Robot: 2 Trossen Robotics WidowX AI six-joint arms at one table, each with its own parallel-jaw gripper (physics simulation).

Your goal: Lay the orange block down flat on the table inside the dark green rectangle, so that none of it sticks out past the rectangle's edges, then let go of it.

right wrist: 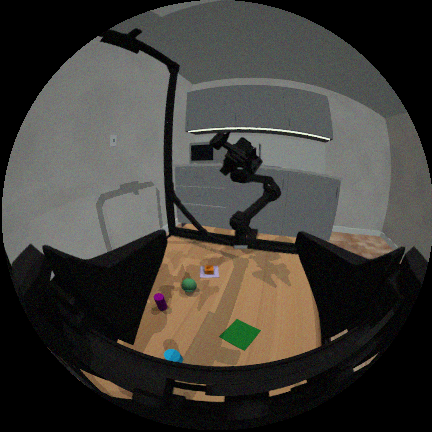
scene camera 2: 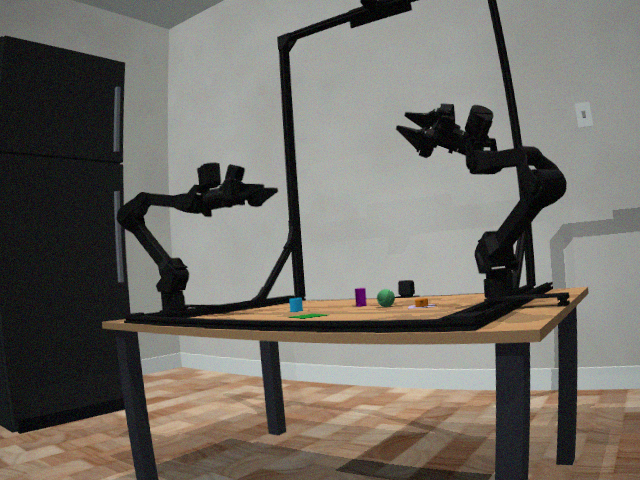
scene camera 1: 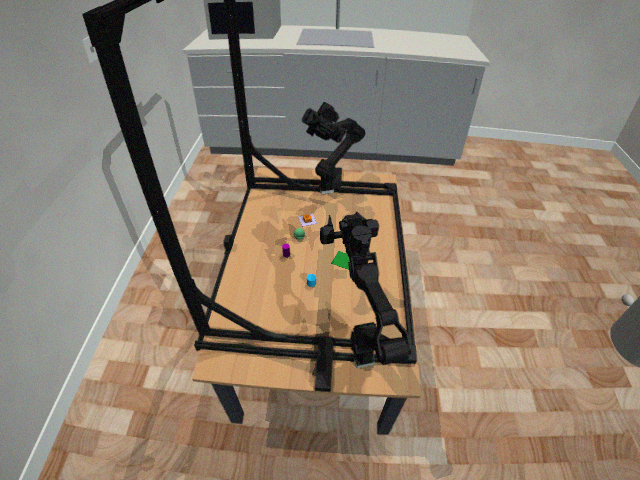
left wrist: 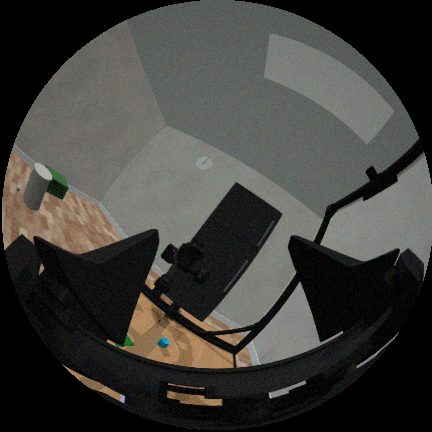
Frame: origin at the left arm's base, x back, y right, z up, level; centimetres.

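Seen in the pictures: left gripper, fingertip midpoint: (right wrist: 241, 138) (scene camera 2: 400, 120) (scene camera 1: 331, 126) (left wrist: 226, 239); right gripper, fingertip midpoint: (right wrist: 233, 237) (scene camera 2: 271, 188) (scene camera 1: 342, 214) (left wrist: 185, 269); left arm's base, origin of the base link: (right wrist: 239, 241) (scene camera 2: 500, 298) (scene camera 1: 326, 186); right arm's base, origin of the base link: (scene camera 2: 173, 310) (scene camera 1: 363, 355) (left wrist: 154, 294).
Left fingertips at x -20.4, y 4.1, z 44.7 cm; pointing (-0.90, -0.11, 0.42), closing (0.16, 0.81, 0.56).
Pixels of each thing's top centre, then the offset from my left fingertips to it. "spot": a spot on its surface instead.
- orange block, middle of its top: (scene camera 2: 421, 299) (right wrist: 208, 267) (scene camera 1: 307, 217) dx -0.1, dy +9.9, dz -44.7 cm
- pale lavender rectangle, surface spot: (right wrist: 210, 275) spot: dx -2.7, dy +9.1, dz -46.5 cm
- dark green rectangle, surface spot: (scene camera 2: 308, 315) (right wrist: 235, 335) (scene camera 1: 341, 261) spot: dx -28.2, dy +1.7, dz -46.5 cm
- green ball, middle of its top: (scene camera 2: 385, 289) (right wrist: 187, 279) (scene camera 1: 299, 229) dx -10.6, dy +15.9, dz -41.7 cm
- purple cylinder, middle of its top: (scene camera 2: 360, 288) (right wrist: 158, 296) (scene camera 1: 285, 246) dx -19.5, dy +23.2, dz -41.5 cm
- blue cylinder, middle of its top: (right wrist: 171, 354) (scene camera 2: 295, 298) (scene camera 1: 311, 277) (left wrist: 165, 340) dx -36.8, dy +16.2, dz -42.9 cm
The orange block (scene camera 1: 307, 218) (scene camera 2: 421, 302) (right wrist: 209, 269) sits low on a pale lavender rectangle (scene camera 1: 303, 223) (right wrist: 210, 275). The dark green rectangle (scene camera 1: 340, 259) (scene camera 2: 308, 315) (right wrist: 240, 334) lies flat on the table, apart from the block; part of it is hidden behind the right arm in scene camera 1. My left gripper (scene camera 2: 401, 121) (left wrist: 226, 239) is open and empty, high above the table and well above the block. My right gripper (scene camera 2: 275, 191) is open and empty, raised above the table. The block does not show in the left wrist view.
A green ball (scene camera 1: 299, 234) (scene camera 2: 385, 298) (right wrist: 189, 285) stands near the block. A purple cylinder (scene camera 1: 286, 250) (scene camera 2: 360, 297) (right wrist: 160, 302) and a blue cylinder (scene camera 1: 311, 280) (scene camera 2: 295, 304) (left wrist: 163, 342) (right wrist: 173, 356) stand farther off. A black frame (scene camera 1: 241, 103) (scene camera 2: 289, 155) rises from the table.
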